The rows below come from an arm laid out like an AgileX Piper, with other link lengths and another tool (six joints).
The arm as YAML. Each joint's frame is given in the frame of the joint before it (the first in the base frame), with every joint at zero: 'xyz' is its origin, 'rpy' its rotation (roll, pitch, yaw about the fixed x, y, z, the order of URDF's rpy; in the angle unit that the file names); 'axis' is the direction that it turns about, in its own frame. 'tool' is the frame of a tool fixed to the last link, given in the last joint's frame.
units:
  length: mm
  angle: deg
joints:
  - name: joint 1
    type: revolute
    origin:
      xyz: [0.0, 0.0, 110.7]
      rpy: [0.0, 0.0, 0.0]
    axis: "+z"
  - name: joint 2
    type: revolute
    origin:
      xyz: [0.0, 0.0, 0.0]
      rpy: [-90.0, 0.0, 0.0]
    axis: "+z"
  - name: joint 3
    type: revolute
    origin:
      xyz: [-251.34, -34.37, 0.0]
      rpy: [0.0, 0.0, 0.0]
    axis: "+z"
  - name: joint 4
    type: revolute
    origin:
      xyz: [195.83, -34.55, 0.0]
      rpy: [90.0, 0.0, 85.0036]
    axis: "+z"
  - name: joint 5
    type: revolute
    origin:
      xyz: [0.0, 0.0, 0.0]
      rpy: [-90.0, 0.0, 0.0]
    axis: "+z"
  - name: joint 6
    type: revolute
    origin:
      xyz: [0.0, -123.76, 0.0]
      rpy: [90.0, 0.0, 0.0]
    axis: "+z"
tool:
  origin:
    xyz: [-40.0, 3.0, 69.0]
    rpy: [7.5, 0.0, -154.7]
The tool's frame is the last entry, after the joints.
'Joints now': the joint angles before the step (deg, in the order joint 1, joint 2, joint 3, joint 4, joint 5, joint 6). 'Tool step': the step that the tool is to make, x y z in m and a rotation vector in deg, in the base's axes. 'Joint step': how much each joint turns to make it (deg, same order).
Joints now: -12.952 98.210 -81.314 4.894 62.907 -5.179
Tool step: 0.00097 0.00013 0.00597 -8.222 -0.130 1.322
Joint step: 4.889 -0.990 0.167 -9.847 -0.803 5.738
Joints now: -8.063 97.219 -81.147 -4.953 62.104 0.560
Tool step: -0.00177 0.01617 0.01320 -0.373 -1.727 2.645
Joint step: 2.632 -2.344 0.112 -0.154 0.473 -0.029
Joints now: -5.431 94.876 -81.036 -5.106 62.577 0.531
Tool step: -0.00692 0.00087 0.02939 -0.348 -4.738 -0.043
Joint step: -0.001 -4.840 0.000 0.094 0.092 0.025
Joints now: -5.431 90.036 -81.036 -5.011 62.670 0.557
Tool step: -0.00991 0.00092 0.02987 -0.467 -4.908 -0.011
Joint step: 0.001 -5.054 0.003 -0.001 0.121 0.001
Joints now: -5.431 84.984 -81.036 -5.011 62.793 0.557
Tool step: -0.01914 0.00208 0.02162 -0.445 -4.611 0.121
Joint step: -0.001 -6.667 3.411 0.000 -1.381 -0.002
